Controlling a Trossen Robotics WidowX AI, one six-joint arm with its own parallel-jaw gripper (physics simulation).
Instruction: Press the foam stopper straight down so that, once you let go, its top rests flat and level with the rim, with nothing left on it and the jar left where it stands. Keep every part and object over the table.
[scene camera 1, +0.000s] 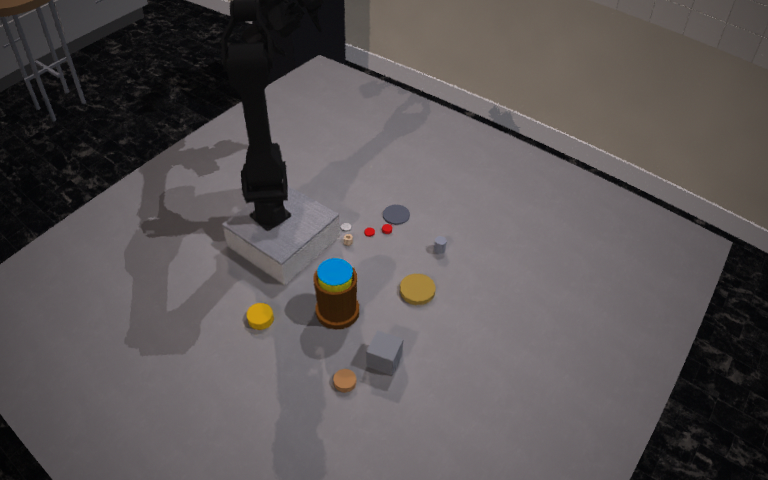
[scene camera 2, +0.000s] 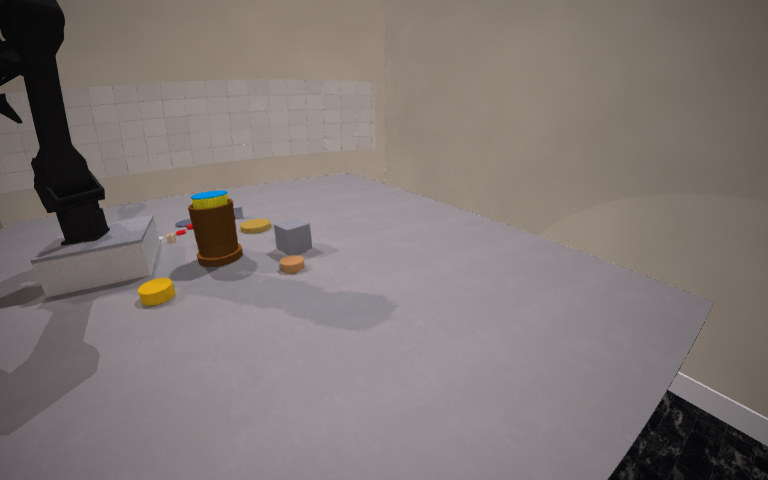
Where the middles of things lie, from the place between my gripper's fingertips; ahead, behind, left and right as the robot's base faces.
The blue foam stopper (scene camera 1: 334, 275) lies 400 mm ahead of my hand, 280 mm to the right of it and 200 mm below it. Also, from my hand: grey block (scene camera 2: 293, 236) 540 mm ahead, 290 mm to the right, 290 mm below; then brown ribbed jar (scene camera 2: 215, 230) 400 mm ahead, 280 mm to the right, 250 mm below; then yellow disc (scene camera 2: 157, 291) 310 mm ahead, 400 mm to the right, 300 mm below.
